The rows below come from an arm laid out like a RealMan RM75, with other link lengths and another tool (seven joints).
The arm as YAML. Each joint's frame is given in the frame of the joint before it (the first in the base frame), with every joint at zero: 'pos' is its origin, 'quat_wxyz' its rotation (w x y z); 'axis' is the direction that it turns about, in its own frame. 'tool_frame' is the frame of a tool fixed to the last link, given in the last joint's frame.
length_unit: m
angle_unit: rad
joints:
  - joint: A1
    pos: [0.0, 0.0, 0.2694]
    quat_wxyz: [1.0, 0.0, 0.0, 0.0]
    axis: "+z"
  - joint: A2
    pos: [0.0, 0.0, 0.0]
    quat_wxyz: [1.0, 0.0, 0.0, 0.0]
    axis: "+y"
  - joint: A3
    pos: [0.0, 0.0, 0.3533]
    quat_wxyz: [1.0, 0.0, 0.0, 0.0]
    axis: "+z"
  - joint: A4
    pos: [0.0, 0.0, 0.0]
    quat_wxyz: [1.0, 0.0, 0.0, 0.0]
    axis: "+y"
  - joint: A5
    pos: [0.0, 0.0, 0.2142]
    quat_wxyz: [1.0, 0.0, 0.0, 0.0]
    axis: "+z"
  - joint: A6
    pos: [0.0, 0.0, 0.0]
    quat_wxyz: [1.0, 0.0, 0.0, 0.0]
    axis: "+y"
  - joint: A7
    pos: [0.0, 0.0, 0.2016]
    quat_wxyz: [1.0, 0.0, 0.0, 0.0]
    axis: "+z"
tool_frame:
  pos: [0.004, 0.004, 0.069]
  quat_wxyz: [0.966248, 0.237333, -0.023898, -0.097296]
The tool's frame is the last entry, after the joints.
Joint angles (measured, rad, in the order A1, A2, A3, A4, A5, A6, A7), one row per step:
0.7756 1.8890 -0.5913 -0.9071 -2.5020 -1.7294 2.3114
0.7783 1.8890 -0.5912 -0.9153 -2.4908 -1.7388 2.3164
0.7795 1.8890 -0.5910 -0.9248 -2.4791 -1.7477 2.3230
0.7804 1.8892 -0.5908 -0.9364 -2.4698 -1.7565 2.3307
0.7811 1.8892 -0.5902 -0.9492 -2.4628 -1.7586 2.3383
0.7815 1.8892 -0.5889 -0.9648 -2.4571 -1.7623 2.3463
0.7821 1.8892 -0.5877 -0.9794 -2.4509 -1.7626 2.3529
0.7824 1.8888 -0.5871 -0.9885 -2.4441 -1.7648 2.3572
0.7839 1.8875 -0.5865 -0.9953 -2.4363 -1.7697 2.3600
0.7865 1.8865 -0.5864 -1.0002 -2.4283 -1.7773 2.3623
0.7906 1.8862 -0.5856 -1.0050 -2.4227 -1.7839 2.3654
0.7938 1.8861 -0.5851 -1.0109 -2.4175 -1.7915 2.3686
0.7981 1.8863 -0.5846 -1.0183 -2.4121 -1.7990 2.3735
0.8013 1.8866 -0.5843 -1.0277 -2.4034 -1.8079 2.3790
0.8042 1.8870 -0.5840 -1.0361 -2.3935 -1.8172 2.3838
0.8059 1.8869 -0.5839 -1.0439 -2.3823 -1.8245 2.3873
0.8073 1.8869 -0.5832 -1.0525 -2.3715 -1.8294 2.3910
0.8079 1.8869 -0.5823 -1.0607 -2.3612 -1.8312 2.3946
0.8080 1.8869 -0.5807 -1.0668 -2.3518 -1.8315 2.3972
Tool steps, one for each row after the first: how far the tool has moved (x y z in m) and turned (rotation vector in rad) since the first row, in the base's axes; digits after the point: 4 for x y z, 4 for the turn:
-0.0054 0.0006 0.0011 0.0000 0.0098 0.0072
-0.0101 0.0010 0.0026 0.0014 0.0198 0.0124
-0.0143 0.0014 0.0044 0.0036 0.0270 0.0164
-0.0174 0.0034 0.0071 0.0129 0.0300 0.0198
-0.0203 0.0053 0.0103 0.0227 0.0315 0.0233
-0.0232 0.0079 0.0135 0.0350 0.0328 0.0280
-0.0258 0.0092 0.0156 0.0415 0.0362 0.0323
-0.0291 0.0100 0.0175 0.0444 0.0410 0.0385
-0.0330 0.0100 0.0186 0.0427 0.0472 0.0457
-0.0371 0.0105 0.0195 0.0414 0.0524 0.0521
-0.0408 0.0105 0.0203 0.0394 0.0568 0.0582
-0.0453 0.0109 0.0212 0.0383 0.0613 0.0646
-0.0503 0.0109 0.0225 0.0375 0.0680 0.0724
-0.0553 0.0106 0.0234 0.0357 0.0759 0.0806
-0.0599 0.0104 0.0247 0.0357 0.0839 0.0893
-0.0642 0.0109 0.0263 0.0388 0.0912 0.0977
-0.0678 0.0118 0.0281 0.0448 0.0978 0.1047
-0.0708 0.0128 0.0298 0.0511 0.1046 0.1103

